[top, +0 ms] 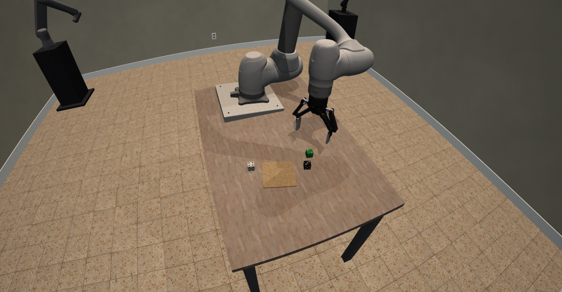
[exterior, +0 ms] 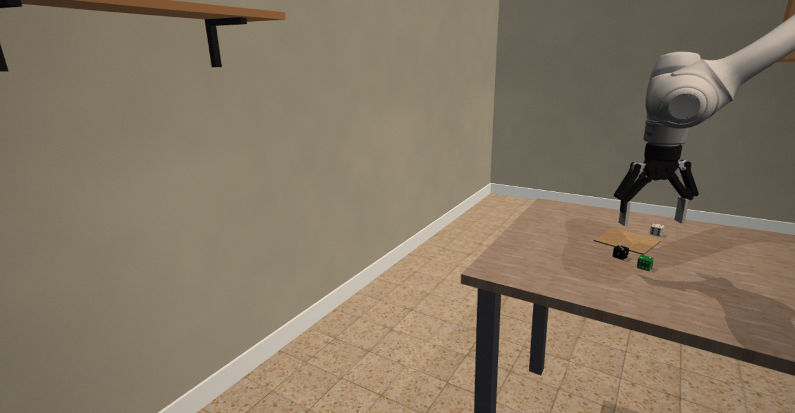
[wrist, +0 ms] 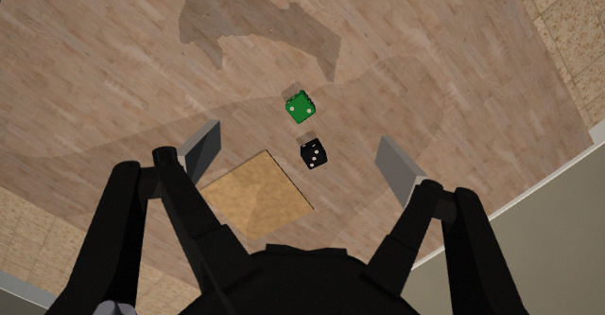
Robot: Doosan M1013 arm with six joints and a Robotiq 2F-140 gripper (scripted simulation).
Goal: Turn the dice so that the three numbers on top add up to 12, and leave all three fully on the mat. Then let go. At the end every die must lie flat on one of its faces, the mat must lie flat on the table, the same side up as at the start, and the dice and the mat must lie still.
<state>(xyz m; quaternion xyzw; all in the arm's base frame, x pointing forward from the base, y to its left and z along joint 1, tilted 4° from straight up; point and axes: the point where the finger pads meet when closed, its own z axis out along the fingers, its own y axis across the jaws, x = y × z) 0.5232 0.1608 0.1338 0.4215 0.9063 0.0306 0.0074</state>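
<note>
My hand is 12 cm above the green die. The rest, counted from my hand: white die: 1 cm ahead, 28 cm to the right, 12 cm below; black die: 6 cm ahead, 4 cm to the right, 12 cm below; tan mat: 7 cm ahead, 17 cm to the right, 14 cm below.
</note>
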